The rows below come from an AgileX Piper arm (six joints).
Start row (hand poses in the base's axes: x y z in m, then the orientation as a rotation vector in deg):
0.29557, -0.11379, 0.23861, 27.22, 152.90, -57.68
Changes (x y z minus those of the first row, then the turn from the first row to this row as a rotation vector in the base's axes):
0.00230, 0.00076, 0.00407, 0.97, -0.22, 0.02
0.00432, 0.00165, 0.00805, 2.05, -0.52, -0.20
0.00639, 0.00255, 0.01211, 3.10, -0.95, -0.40
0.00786, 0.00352, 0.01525, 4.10, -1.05, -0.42
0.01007, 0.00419, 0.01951, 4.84, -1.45, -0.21
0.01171, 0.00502, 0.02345, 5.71, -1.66, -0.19
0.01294, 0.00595, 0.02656, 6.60, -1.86, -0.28
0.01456, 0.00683, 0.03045, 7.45, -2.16, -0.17
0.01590, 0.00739, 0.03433, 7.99, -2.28, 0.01
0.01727, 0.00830, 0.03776, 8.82, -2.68, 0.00
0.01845, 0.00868, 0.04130, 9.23, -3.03, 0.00
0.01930, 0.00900, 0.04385, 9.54, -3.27, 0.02
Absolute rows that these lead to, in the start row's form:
0.29787, -0.11303, 0.24268, 27.47, 153.31, -56.31
0.29989, -0.11214, 0.24666, 28.11, 153.71, -54.83
0.30196, -0.11124, 0.25072, 28.75, 153.96, -53.31
0.30343, -0.11027, 0.25386, 29.01, 154.46, -51.96
0.30564, -0.10960, 0.25812, 29.02, 154.53, -50.75
0.30728, -0.10877, 0.26206, 29.24, 154.83, -49.50
0.30851, -0.10784, 0.26517, 29.60, 155.15, -48.26
0.31013, -0.10696, 0.26906, 29.72, 155.35, -46.98
0.31147, -0.10640, 0.27294, 29.62, 155.52, -46.16
0.31284, -0.10549, 0.27637, 29.94, 155.60, -44.89
0.31402, -0.10511, 0.27991, 30.14, 155.50, -44.19
0.31487, -0.10479, 0.28246, 30.25, 155.44, -43.66

